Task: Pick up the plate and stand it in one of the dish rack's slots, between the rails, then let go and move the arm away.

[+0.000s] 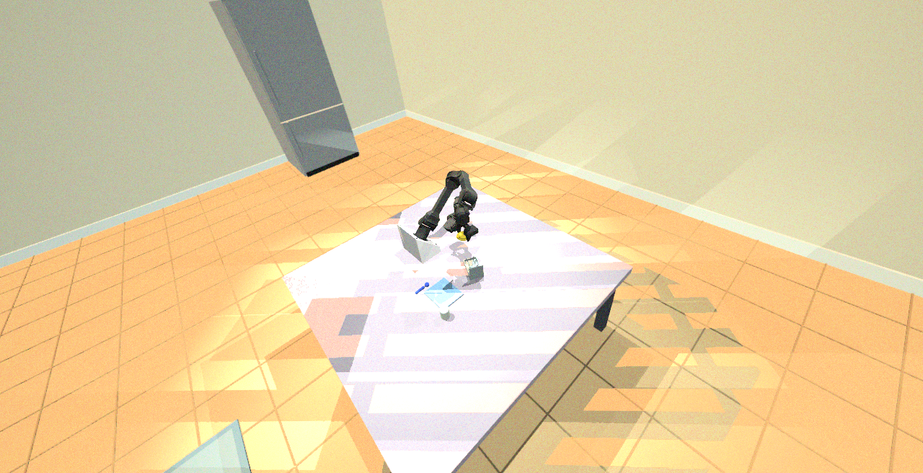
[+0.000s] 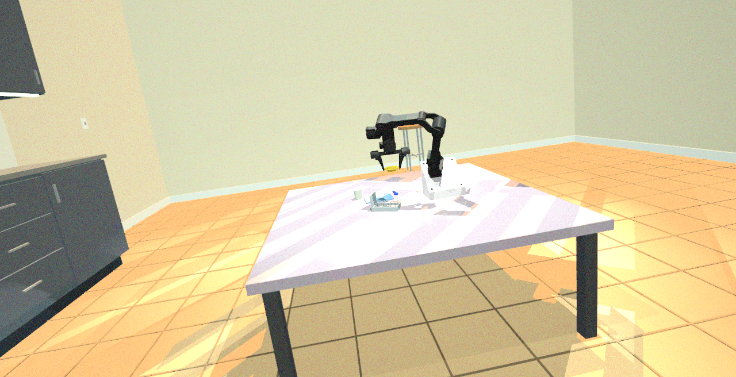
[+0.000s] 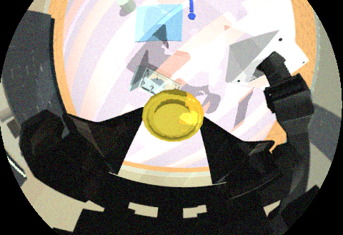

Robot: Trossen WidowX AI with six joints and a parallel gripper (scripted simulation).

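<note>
Right now my gripper tip is 5 cm short of the dish rack and 17 cm above it. The rest, counted from my gripper tip: yellow plate 1 cm above; pale cup 17 cm ahead, 28 cm to the right, 16 cm below; light blue mat 6 cm ahead, 21 cm to the right, 19 cm below.
</note>
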